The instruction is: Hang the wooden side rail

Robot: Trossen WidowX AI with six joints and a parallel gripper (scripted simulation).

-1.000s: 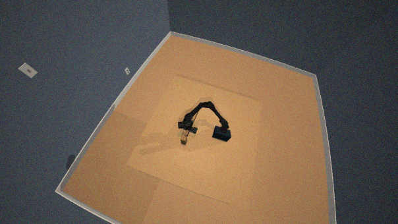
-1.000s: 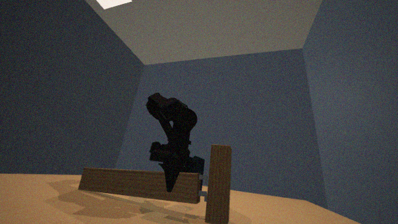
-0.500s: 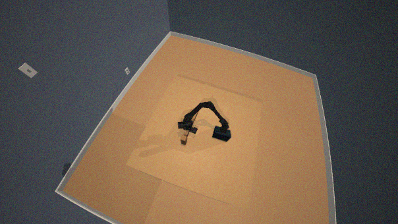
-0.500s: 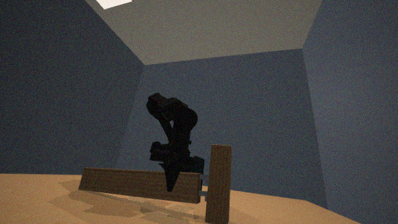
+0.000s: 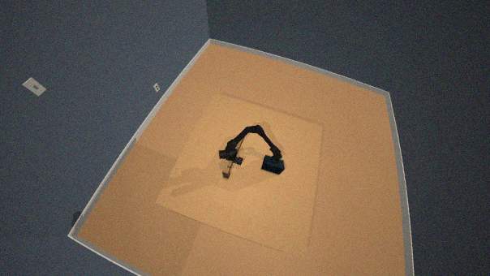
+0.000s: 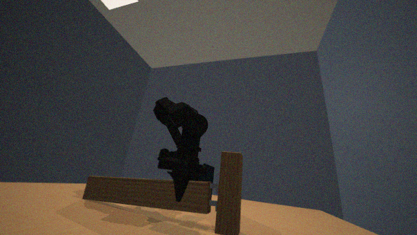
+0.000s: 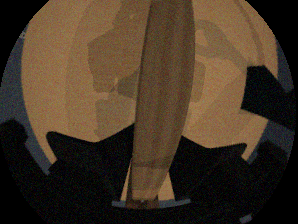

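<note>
The headboard post lies 13 cm to the left of my gripper tip, 4 cm above it and 1 cm ahead of it.
</note>
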